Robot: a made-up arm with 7 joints. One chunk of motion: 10 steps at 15 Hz.
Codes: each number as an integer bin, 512 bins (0 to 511) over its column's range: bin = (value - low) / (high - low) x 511, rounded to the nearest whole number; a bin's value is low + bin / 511 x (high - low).
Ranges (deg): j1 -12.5..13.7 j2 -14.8..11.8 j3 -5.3..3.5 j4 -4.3..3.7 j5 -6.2..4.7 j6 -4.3..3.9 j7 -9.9..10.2
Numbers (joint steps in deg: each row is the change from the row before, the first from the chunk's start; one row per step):
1: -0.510 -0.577 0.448 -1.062 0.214 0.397 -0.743
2: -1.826 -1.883 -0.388 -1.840 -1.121 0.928 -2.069
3: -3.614 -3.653 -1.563 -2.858 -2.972 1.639 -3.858
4: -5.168 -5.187 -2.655 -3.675 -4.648 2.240 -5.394
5: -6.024 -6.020 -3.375 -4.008 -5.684 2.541 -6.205
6: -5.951 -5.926 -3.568 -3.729 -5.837 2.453 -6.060
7: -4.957 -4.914 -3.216 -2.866 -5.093 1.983 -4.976
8: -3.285 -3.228 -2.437 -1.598 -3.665 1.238 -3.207
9: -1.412 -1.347 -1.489 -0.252 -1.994 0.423 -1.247
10: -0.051 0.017 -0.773 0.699 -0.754 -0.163 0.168
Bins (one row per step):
1: 234 273 334 207 301 293 233
2: 208 248 285 157 238 326 199
3: 173 214 217 92 151 370 154
4: 143 185 154 40 73 408 115
5: 126 169 112 19 24 426 94
6: 128 170 101 36 17 421 98
7: 147 190 121 92 52 392 125
8: 180 222 166 173 119 345 170
9: 216 258 221 259 197 294 220
10: 243 285 263 319 255 258 256

